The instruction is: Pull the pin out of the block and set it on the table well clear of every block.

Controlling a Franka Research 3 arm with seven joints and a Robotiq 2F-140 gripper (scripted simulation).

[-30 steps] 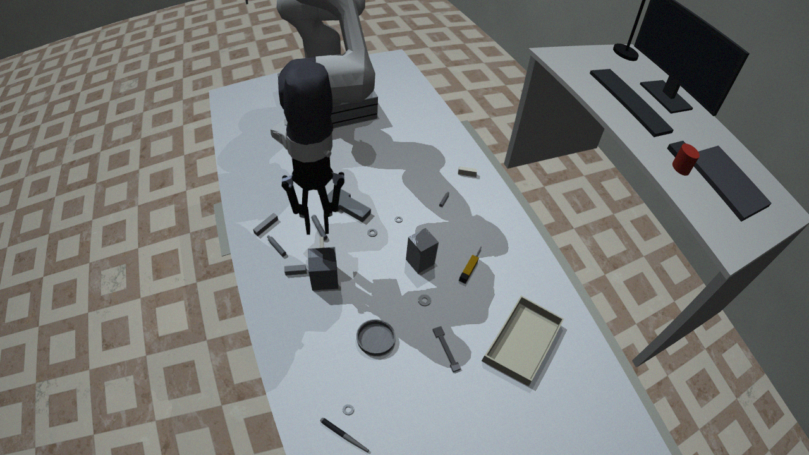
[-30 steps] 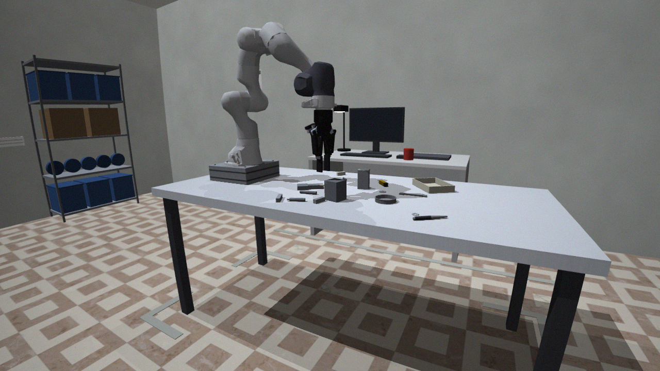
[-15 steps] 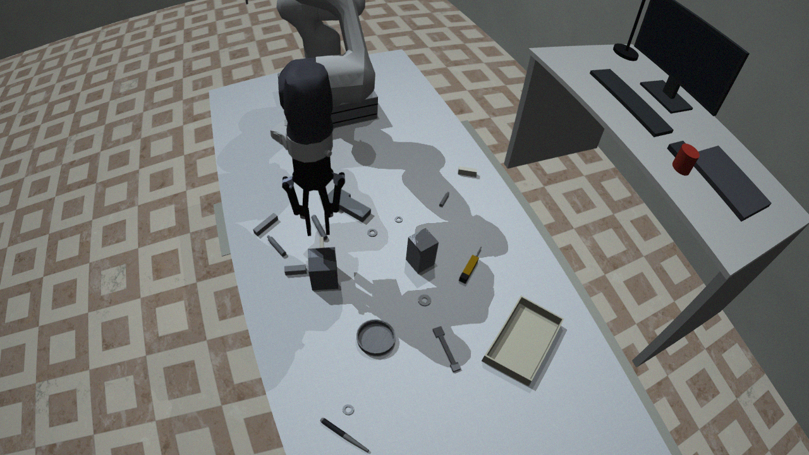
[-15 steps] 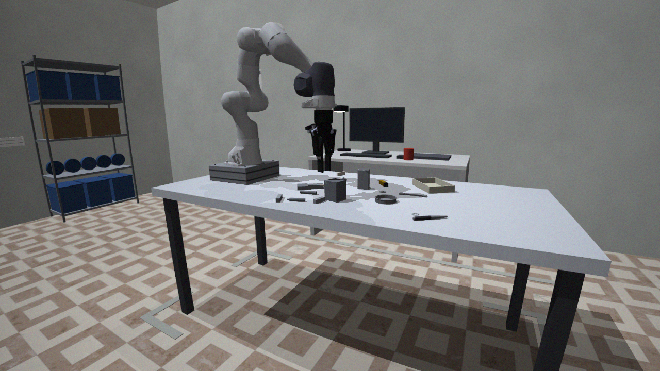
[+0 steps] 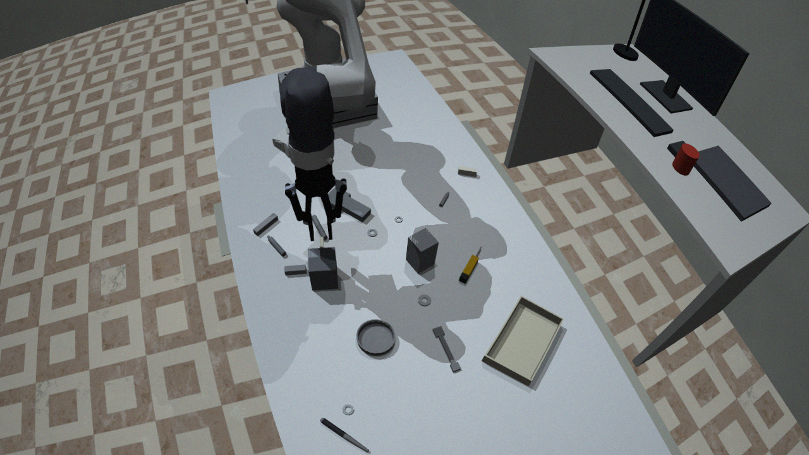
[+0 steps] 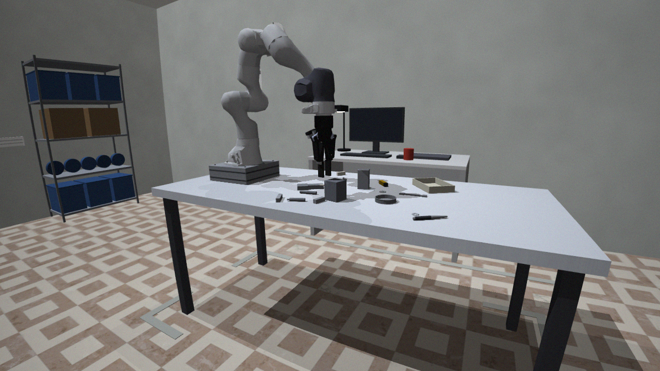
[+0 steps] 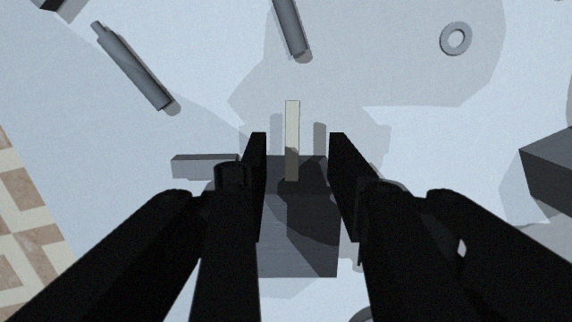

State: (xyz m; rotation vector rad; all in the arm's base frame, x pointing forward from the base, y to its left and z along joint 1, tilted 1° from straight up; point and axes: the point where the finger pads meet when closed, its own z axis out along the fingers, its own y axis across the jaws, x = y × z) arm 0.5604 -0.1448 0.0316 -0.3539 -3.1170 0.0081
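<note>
The cream pin lies 7 cm below my hand and 1 cm ahead of it. From my hand the other things lie so: dark grey block (7 cm below, 5 cm ahead, 1 cm to the right); small grey bar (11 cm below, 8 cm to the right, 2 cm ahead); stepped plate (14 cm behind, 11 cm below, 10 cm to the left).
</note>
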